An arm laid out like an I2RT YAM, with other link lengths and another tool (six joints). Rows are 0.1 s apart.
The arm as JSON. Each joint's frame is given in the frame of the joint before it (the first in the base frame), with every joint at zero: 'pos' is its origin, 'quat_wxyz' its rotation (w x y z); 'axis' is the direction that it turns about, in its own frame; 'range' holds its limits. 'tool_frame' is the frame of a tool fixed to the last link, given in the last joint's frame.
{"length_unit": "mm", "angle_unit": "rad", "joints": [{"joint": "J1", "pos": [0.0, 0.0, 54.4], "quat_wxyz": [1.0, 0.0, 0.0, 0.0], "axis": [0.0, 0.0, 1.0], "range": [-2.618, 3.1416]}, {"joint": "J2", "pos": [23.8, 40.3, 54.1], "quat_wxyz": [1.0, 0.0, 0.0, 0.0], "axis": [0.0, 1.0, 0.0], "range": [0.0, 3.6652]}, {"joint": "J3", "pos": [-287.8, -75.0, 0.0], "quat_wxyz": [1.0, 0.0, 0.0, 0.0], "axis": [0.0, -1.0, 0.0], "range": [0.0, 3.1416]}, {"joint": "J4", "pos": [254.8, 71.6, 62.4], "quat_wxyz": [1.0, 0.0, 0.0, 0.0], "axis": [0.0, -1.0, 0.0], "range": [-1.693, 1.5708]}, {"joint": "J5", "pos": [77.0, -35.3, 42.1], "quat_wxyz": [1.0, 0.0, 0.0, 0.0], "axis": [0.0, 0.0, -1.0], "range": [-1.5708, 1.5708]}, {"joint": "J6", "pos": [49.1, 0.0, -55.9], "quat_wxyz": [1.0, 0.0, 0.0, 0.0], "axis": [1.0, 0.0, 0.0], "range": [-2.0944, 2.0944]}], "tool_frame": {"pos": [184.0, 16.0, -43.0], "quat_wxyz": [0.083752, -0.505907, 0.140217, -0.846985]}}
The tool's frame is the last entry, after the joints.
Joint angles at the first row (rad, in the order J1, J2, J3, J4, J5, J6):
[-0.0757 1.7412 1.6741 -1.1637 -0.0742 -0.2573]
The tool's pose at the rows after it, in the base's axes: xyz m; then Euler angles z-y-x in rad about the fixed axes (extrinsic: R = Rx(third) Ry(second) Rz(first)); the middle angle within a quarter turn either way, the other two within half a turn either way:
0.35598 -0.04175 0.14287 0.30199 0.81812 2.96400
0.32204 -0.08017 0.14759 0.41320 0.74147 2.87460
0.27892 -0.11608 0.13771 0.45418 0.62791 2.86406
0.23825 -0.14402 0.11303 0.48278 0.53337 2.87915
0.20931 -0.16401 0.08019 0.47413 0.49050 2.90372
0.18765 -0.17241 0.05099 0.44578 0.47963 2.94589
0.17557 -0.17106 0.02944 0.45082 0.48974 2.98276
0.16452 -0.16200 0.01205 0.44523 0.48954 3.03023
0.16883 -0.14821 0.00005 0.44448 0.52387 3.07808
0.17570 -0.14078 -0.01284 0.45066 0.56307 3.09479
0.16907 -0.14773 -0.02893 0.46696 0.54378 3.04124
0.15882 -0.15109 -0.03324 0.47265 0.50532 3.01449
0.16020 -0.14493 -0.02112 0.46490 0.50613 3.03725
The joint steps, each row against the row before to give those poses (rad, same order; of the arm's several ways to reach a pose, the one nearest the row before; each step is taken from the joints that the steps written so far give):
[-0.0733 -0.0595 -0.0004 -0.0591 0.0504 -0.0031]
[-0.1156 -0.0274 -0.0030 -0.0786 0.0148 -0.0274]
[-0.1403 0.0007 -0.0321 -0.0683 -0.0003 -0.0813]
[-0.1366 0.0000 -0.1010 0.0107 -0.0012 -0.0889]
[-0.1034 0.0000 -0.1324 0.0839 0.0004 -0.1003]
[-0.0747 0.0000 -0.1171 0.0847 -0.0153 -0.0965]
[-0.0539 0.0000 -0.0870 0.0660 -0.0362 -0.0511]
[-0.0293 0.0035 -0.0733 0.0416 -0.0301 -0.0351]
[-0.0016 0.0026 -0.0507 0.0420 -0.0573 -0.0080]
[0.0008 0.0012 -0.0515 0.0659 -0.0423 0.0019]
[-0.0003 0.0000 -0.0576 0.0801 0.0439 0.0164]
[-0.0001 0.0000 -0.0183 0.0107 0.0434 0.0103]
[0.0096 -0.0153 0.0301 -0.0587 -0.0133 0.0023]

